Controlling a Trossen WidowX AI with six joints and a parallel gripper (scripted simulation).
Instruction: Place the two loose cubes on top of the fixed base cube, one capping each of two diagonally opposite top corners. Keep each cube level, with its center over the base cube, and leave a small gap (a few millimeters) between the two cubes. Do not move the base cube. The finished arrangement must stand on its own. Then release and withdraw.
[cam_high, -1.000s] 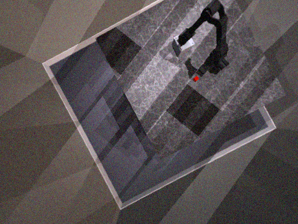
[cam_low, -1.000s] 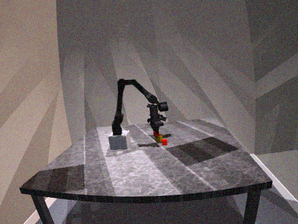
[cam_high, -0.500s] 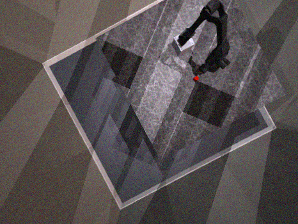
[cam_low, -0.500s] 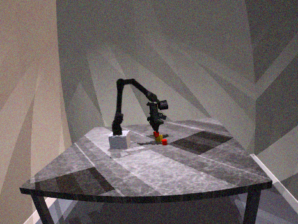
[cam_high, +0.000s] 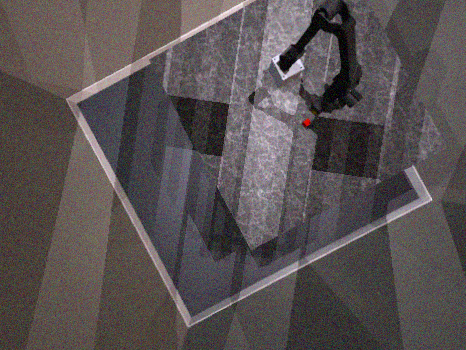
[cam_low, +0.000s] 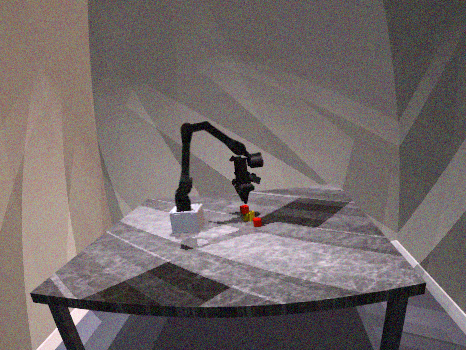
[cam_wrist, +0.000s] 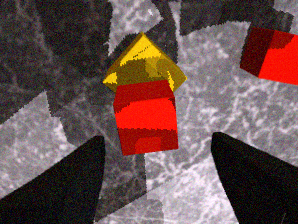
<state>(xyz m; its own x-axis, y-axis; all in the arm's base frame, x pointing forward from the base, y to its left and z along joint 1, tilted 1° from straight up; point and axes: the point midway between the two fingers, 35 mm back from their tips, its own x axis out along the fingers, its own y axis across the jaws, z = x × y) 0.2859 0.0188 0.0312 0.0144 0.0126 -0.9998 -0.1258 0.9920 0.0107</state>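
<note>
Now: gripper tip 40 mm above the red cube. The rest, counted from my gripper tip: yellow base cube: 10 mm ahead, 10 mm to the left, 70 mm below.
</note>
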